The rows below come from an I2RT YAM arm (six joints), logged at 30 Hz.
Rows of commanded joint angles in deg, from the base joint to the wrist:
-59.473, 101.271, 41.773, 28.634, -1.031, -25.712
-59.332, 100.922, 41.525, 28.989, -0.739, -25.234
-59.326, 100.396, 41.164, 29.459, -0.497, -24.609
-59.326, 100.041, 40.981, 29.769, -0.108, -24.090
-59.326, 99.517, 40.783, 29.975, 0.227, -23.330
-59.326, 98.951, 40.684, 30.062, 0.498, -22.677
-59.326, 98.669, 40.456, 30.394, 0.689, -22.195
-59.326, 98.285, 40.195, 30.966, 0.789, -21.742
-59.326, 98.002, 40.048, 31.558, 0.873, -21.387
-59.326, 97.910, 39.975, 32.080, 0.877, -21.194
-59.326, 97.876, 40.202, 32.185, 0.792, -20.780
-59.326, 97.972, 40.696, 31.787, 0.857, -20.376
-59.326, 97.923, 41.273, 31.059, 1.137, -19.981
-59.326, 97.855, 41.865, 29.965, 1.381, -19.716
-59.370, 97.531, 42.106, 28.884, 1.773, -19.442
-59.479, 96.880, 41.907, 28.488, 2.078, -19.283
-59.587, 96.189, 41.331, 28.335, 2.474, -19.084
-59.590, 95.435, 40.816, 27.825, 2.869, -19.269
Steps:
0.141, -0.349, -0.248, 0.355, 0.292, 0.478
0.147, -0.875, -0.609, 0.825, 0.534, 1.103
0.147, -1.230, -0.792, 1.135, 0.923, 1.622
0.147, -1.754, -0.990, 1.341, 1.258, 2.382
0.147, -2.320, -1.089, 1.428, 1.529, 3.035
0.147, -2.602, -1.317, 1.760, 1.720, 3.517
0.147, -2.986, -1.578, 2.332, 1.820, 3.970
0.147, -3.269, -1.725, 2.924, 1.904, 4.325
0.147, -3.361, -1.798, 3.446, 1.908, 4.518
0.147, -3.395, -1.571, 3.551, 1.823, 4.932
0.147, -3.299, -1.077, 3.153, 1.888, 5.336
0.147, -3.348, -0.500, 2.425, 2.168, 5.731
0.147, -3.416, 0.092, 1.331, 2.412, 5.996
0.103, -3.740, 0.333, 0.250, 2.804, 6.270
-0.006, -4.391, 0.134, -0.146, 3.109, 6.429
-0.114, -5.082, -0.442, -0.299, 3.505, 6.628
-0.117, -5.836, -0.957, -0.809, 3.900, 6.443

